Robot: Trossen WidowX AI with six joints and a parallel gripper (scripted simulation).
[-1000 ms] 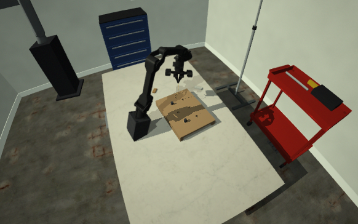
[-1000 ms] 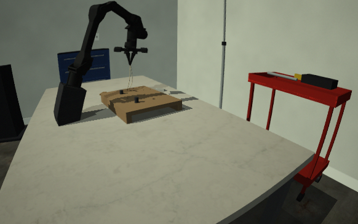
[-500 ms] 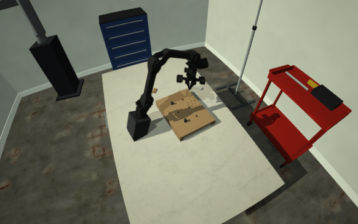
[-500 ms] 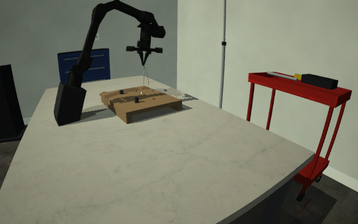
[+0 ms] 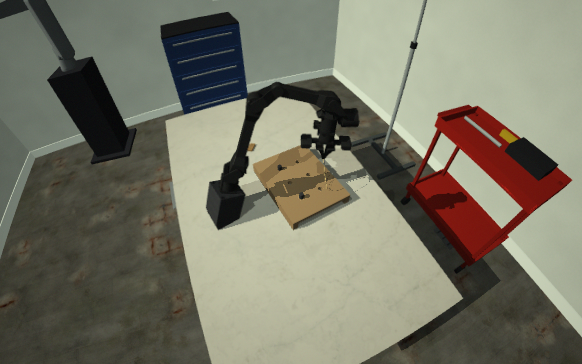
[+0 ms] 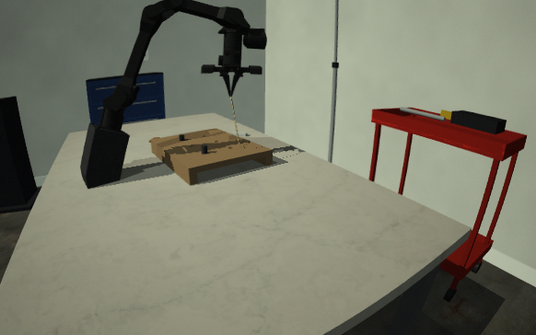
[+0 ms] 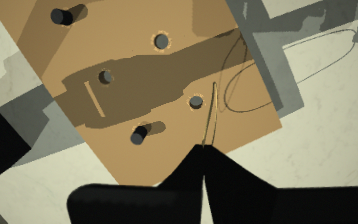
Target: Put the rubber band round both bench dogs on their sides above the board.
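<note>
Now: the wooden board 8 cm behind my hand, 6 cm to the left of it and 22 cm below it. Also, from my hand: rubber band 12 cm ahead, 32 cm to the left, 24 cm below.
</note>
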